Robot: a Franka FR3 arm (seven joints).
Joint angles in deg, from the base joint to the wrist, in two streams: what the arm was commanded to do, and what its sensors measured. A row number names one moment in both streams.
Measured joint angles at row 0: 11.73, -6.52, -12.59, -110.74, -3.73, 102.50, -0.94
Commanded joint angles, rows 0 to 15: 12.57, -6.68, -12.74, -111.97, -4.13, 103.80, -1.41; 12.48, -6.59, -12.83, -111.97, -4.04, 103.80, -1.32; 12.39, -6.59, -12.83, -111.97, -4.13, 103.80, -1.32; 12.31, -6.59, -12.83, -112.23, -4.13, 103.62, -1.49; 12.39, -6.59, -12.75, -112.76, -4.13, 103.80, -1.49; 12.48, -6.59, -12.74, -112.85, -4.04, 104.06, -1.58; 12.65, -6.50, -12.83, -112.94, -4.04, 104.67, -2.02; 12.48, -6.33, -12.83, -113.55, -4.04, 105.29, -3.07; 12.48, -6.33, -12.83, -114.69, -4.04, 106.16, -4.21; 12.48, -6.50, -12.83, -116.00, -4.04, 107.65, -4.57; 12.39, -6.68, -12.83, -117.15, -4.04, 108.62, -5.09; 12.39, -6.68, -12.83, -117.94, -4.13, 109.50, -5.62; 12.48, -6.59, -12.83, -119.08, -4.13, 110.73, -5.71; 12.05, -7.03, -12.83, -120.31, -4.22, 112.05, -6.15; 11.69, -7.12, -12.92, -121.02, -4.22, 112.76, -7.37; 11.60, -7.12, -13.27, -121.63, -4.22, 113.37, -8.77
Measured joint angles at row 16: 11.83, -5.70, -12.58, -117.87, -3.73, 109.89, -5.43
